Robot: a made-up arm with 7 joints. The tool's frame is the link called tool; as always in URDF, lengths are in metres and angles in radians. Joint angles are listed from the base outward. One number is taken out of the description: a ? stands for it. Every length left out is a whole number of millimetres.
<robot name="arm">
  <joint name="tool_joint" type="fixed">
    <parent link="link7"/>
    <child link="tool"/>
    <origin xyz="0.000 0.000 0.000" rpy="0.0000 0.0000 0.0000"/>
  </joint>
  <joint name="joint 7" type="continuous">
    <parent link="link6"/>
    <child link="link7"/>
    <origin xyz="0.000 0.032 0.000" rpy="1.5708 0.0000 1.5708"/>
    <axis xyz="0 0 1"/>
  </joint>
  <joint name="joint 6" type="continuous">
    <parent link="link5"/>
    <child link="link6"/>
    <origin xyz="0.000 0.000 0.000" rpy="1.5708 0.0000 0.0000"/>
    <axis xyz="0 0 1"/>
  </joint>
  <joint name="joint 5" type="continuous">
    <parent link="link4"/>
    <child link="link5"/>
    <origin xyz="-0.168 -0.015 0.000" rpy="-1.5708 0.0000 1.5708"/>
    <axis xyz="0 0 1"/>
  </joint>
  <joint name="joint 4" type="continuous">
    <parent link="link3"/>
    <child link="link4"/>
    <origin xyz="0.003 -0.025 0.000" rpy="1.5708 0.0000 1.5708"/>
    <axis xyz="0 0 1"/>
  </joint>
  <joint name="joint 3" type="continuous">
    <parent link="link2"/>
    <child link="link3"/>
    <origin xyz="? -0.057 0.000" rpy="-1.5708 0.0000 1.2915"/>
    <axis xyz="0 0 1"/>
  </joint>
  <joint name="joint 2" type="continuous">
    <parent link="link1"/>
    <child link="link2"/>
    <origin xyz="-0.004 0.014 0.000" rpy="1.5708 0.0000 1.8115"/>
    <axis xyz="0 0 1"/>
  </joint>
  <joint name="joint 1" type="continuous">
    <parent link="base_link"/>
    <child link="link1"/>
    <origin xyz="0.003 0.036 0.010" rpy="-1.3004 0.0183 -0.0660"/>
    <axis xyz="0 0 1"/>
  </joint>
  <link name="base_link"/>
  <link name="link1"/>
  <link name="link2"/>
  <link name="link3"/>
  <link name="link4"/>
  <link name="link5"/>
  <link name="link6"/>
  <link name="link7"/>
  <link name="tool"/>
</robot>
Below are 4 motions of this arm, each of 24 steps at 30 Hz.
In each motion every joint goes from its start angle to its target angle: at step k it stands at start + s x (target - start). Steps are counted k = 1, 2, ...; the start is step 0. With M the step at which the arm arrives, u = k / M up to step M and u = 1 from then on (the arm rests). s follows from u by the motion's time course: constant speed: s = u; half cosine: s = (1 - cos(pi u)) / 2; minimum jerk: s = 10 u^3 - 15 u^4 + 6 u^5.
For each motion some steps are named. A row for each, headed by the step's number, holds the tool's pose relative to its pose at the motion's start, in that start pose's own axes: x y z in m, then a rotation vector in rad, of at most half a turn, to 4 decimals.
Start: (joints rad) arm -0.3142 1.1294 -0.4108 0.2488 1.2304 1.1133 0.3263
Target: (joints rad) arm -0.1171 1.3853 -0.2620 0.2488 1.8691 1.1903 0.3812
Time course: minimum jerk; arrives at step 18
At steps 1, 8, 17, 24:
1: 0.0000 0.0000 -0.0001 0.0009 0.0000 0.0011
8: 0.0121 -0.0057 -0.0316 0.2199 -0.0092 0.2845
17: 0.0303 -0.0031 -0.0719 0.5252 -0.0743 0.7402
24: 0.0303 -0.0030 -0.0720 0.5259 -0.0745 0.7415

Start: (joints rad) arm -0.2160 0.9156 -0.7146 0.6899 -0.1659 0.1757 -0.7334
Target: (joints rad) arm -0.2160 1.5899 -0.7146 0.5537 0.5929 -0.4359 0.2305
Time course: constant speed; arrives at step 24
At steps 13, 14, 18, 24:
13: -0.1091 0.0447 -0.0356 0.6349 0.1590 0.6730
14: -0.1178 0.0467 -0.0374 0.6884 0.1637 0.7095
18: -0.1527 0.0527 -0.0433 0.9048 0.1706 0.8295
24: -0.2052 0.0561 -0.0488 1.2248 0.1464 0.9265

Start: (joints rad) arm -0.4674 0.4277 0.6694 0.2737 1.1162 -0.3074 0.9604
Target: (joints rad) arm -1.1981 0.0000 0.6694 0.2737 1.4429 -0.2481 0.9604
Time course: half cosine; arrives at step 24
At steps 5, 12, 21, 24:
5: 0.0077 -0.0124 0.0207 -0.0370 0.0203 0.0360
12: 0.0497 -0.0455 0.1094 -0.1936 0.0817 0.1696
21: 0.1157 -0.0447 0.2232 -0.3978 0.1142 0.3226
24: 0.1215 -0.0424 0.2326 -0.4153 0.1149 0.3354

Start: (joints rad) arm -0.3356 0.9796 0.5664 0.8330 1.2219 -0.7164 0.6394
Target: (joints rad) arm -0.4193 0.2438 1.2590 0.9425 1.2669 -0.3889 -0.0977
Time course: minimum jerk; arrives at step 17
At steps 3, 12, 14, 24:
3: -0.0038 -0.0063 0.0035 -0.0213 0.0409 -0.0184
12: -0.0935 -0.1220 0.1281 -0.6928 0.7164 -0.5855
14: -0.1076 -0.1339 0.1556 -0.8231 0.7845 -0.6905
24: -0.1127 -0.1377 0.1662 -0.8723 0.8071 -0.7296

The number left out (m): 0.222
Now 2 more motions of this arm.
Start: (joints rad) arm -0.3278 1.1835 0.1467 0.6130 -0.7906 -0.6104 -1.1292
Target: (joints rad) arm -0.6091 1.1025 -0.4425 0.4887 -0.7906 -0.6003 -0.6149
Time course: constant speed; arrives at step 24
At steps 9, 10, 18, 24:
9: 0.0478 -0.0160 -0.0100 -0.0470 -0.0396 0.0217
10: 0.0531 -0.0181 -0.0107 -0.0521 -0.0435 0.0237
18: 0.0939 -0.0359 -0.0145 -0.0905 -0.0710 0.0362
24: 0.1226 -0.0512 -0.0147 -0.1166 -0.0867 0.0422

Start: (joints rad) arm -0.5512 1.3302 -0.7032 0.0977 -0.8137 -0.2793 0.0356
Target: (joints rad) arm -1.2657 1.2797 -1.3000 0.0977 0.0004 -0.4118 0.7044
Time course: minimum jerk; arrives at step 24
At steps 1, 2, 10, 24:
1: 0.0001 0.0000 0.0001 0.0006 -0.0003 0.0001
2: 0.0005 -0.0001 0.0004 0.0046 -0.0021 0.0011
10: 0.0312 -0.0083 0.0280 0.3038 -0.1802 0.0746
24: 0.0723 -0.0170 0.0870 0.8035 -0.7026 0.1855

